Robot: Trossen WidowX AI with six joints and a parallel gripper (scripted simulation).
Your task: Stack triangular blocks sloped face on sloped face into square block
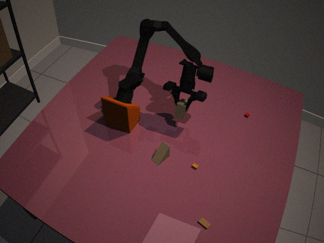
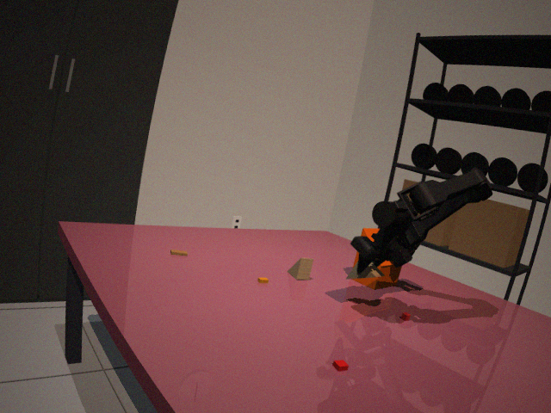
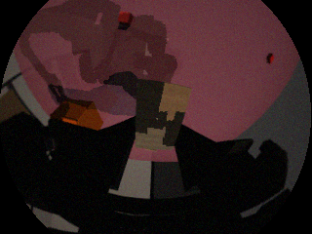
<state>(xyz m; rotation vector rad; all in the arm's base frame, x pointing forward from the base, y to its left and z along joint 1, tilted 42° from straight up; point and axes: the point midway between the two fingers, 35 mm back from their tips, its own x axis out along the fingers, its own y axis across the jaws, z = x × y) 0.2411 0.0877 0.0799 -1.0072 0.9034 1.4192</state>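
Right now my gripper tip is 20 mm short of the triangular block, 200 mm to the left of it and 80 mm above it. From my gripper tip the other things lie so: small orange piece: 170 mm ahead, 190 mm to the right, 90 mm below; flat tan piece: 320 mm ahead, 410 mm to the right, 90 mm below; red cube: 270 mm ahead, 210 mm to the left, 90 mm below.
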